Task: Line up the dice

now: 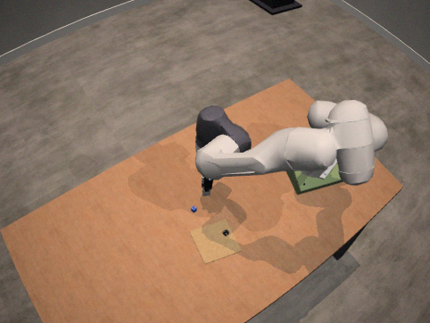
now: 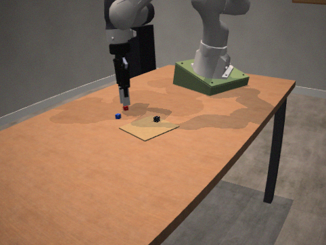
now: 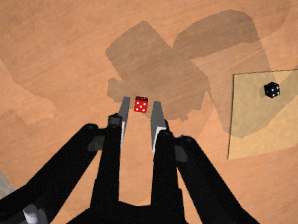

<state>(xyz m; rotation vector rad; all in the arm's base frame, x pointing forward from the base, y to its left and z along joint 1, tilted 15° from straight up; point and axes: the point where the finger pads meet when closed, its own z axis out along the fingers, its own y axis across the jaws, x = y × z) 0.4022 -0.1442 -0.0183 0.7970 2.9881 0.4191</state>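
My hand is 50 mm above the red die. Round my hand: blue die: 80 mm ahead, 50 mm below, 30 mm to the left; then tan mat: 180 mm to the left, 90 mm ahead, 50 mm below; then black die: 180 mm to the left, 40 mm below, 40 mm ahead.
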